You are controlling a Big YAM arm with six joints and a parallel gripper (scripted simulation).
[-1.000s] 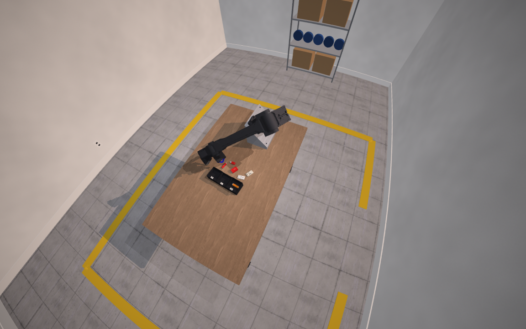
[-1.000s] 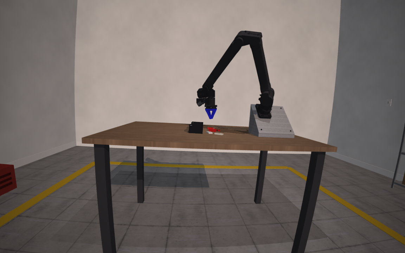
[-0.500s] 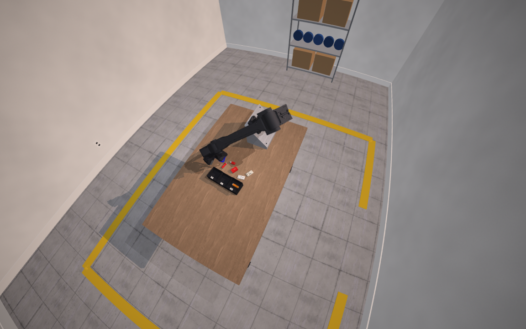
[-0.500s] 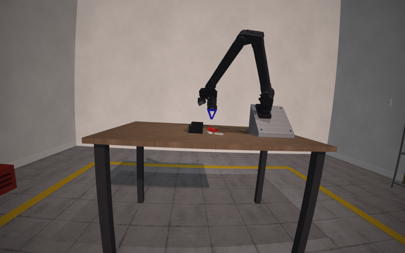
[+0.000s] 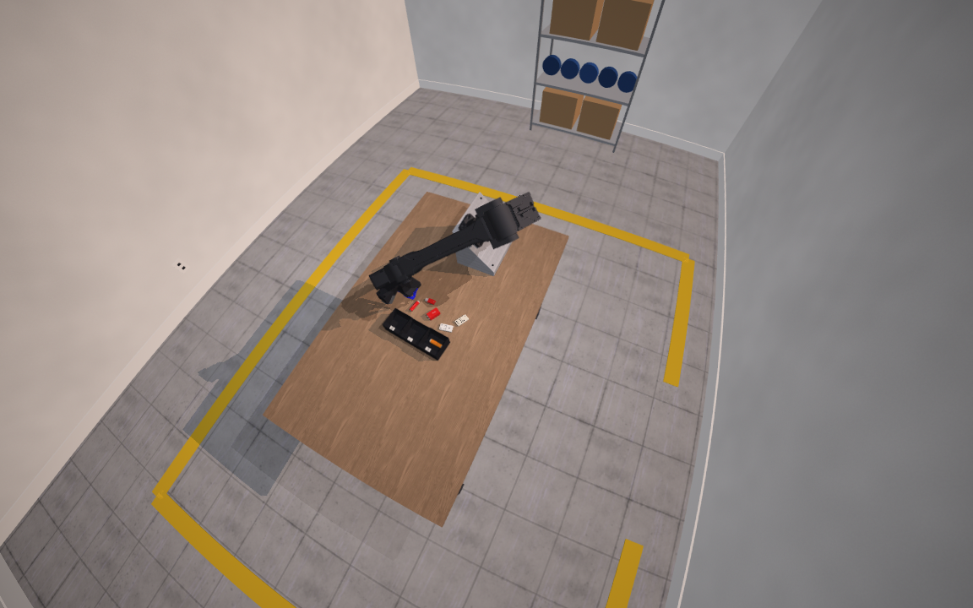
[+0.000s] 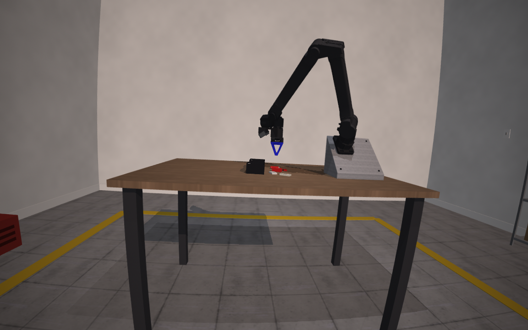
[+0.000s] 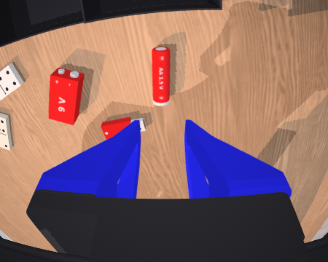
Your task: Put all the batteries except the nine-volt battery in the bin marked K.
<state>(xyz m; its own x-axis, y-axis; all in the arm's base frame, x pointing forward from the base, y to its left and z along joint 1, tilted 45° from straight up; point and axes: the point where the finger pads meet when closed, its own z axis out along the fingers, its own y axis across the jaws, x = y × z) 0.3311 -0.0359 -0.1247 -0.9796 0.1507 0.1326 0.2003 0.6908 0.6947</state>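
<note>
Now: the red cylindrical battery 8 cm below my hand. Also, from my hand: black bin: 11 cm ahead, 7 cm to the left, 6 cm below; red nine-volt battery: 8 cm to the left, 8 cm below, 2 cm ahead; red USB stick: 8 cm below, 5 cm to the left, 4 cm behind.
</note>
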